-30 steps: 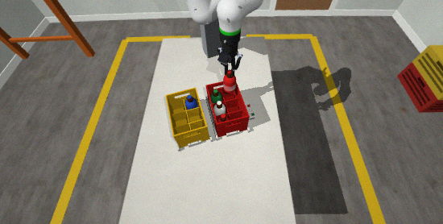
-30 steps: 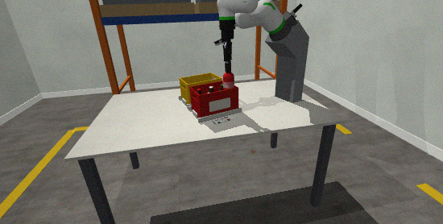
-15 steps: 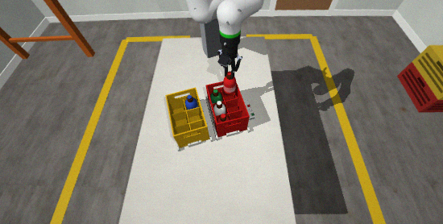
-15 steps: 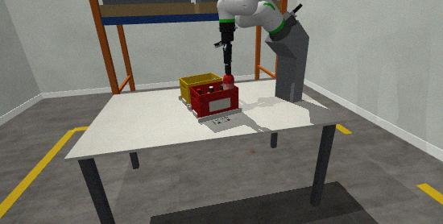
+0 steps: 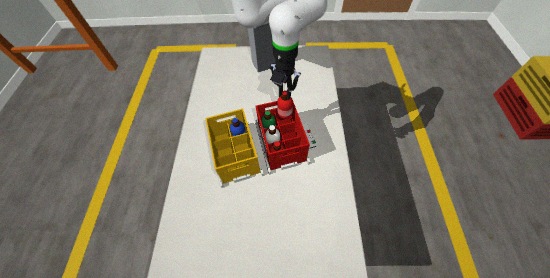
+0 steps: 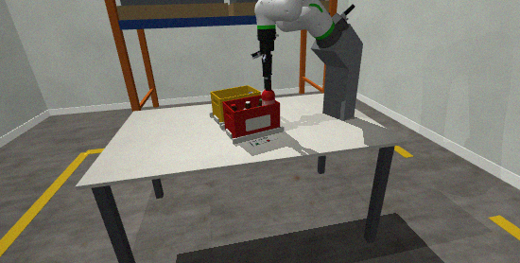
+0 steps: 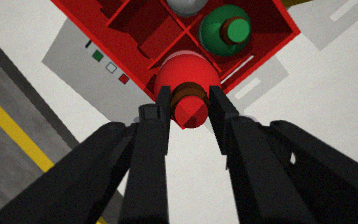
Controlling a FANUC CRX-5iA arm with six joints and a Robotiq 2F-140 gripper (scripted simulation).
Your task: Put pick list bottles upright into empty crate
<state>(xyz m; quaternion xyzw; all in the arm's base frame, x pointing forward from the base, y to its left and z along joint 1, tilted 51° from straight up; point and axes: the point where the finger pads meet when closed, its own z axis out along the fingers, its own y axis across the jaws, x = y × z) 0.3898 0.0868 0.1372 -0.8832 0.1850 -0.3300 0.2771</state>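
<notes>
The green-label bottle is 200 mm below my hand, 70 mm to the right of it and 40 mm ahead of it. Also, from my hand: white-capped bottle 200 mm below, 120 mm ahead, 30 mm to the right; then red crate 210 mm below, 100 mm ahead, 10 mm to the left; then red-labelled bottle 200 mm below, 200 mm ahead, 20 mm to the left.
</notes>
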